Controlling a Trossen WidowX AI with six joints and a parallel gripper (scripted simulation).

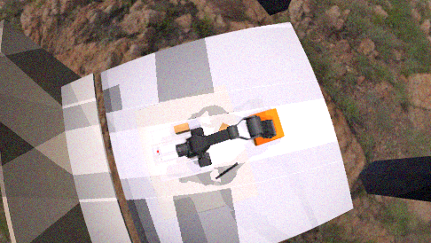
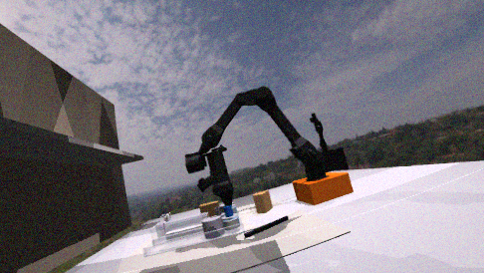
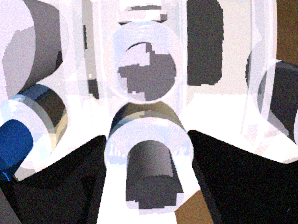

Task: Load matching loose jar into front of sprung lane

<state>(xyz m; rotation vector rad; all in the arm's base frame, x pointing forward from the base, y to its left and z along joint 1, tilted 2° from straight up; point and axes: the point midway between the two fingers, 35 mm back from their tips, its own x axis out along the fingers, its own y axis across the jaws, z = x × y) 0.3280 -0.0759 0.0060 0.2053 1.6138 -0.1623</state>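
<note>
The clear rack is 140 mm ahead of my gripper tip, 60 mm to the right of it and 30 mm below it. Round my gripper tip: black rod: 60 mm behind, 160 mm to the left, 40 mm below.
</note>
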